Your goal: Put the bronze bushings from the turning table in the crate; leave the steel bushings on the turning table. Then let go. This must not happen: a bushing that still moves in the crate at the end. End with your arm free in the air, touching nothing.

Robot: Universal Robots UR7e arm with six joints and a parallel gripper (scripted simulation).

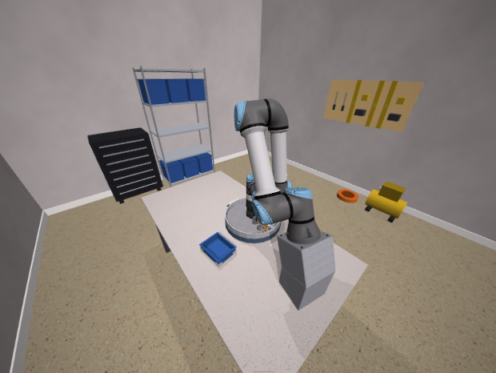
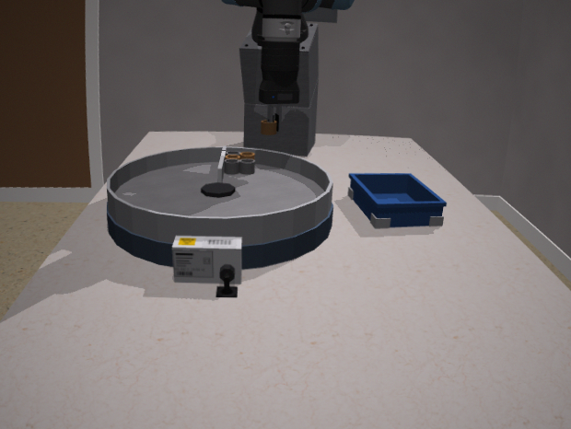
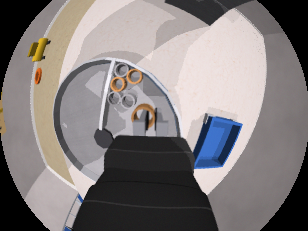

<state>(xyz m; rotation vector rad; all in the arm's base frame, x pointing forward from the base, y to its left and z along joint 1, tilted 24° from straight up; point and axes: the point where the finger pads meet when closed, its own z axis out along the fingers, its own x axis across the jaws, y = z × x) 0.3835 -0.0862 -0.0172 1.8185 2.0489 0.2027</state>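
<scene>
The blue crate lies 23 cm to the left of my hand, 14 cm below it and 11 cm ahead of it. Round my hand: grey turning table: 13 cm to the right, 11 cm below, 11 cm ahead.
</scene>
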